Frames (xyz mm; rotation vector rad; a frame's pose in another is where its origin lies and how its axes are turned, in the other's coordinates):
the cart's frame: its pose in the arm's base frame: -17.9 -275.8 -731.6 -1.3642 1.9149 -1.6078
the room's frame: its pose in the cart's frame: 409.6 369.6 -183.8 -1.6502 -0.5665 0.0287
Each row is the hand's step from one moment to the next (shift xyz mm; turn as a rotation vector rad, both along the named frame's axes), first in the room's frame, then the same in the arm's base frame.
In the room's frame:
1: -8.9 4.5 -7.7 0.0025 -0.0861 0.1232
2: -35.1 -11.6 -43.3 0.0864 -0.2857 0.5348
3: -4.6 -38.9 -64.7 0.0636 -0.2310 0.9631
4: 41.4 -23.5 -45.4 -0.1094 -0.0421 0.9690
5: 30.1 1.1 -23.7 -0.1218 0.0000 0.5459
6: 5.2 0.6 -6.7 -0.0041 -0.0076 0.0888
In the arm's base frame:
1: 2.8 7.0 10.1 0.0230 0.0098 -0.1482
2: 40.5 15.1 37.1 -0.0038 0.0003 -0.6124
3: 59.1 -27.2 38.6 -0.2051 0.1680 -0.9564
4: 20.3 -58.3 22.7 -0.2944 0.3825 -0.8484
5: -3.9 -34.1 17.0 -0.1613 0.2769 -0.4584
6: 0.0 -6.6 5.4 -0.0263 0.0286 -0.0803

